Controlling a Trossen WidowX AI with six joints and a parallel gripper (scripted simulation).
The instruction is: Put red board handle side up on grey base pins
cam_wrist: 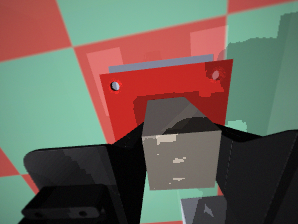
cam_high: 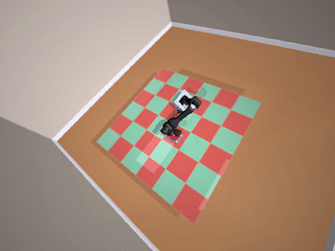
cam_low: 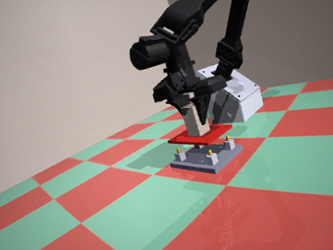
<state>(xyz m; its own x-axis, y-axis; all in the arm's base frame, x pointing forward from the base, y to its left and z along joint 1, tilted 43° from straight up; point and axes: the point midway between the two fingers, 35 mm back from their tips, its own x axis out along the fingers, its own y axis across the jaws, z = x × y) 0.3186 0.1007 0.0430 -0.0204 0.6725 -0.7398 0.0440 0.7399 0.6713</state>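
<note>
Now: gripper tip 8 cm above the grey base. Also, from my gripper tip: flat red board: right at my gripper tip.
</note>
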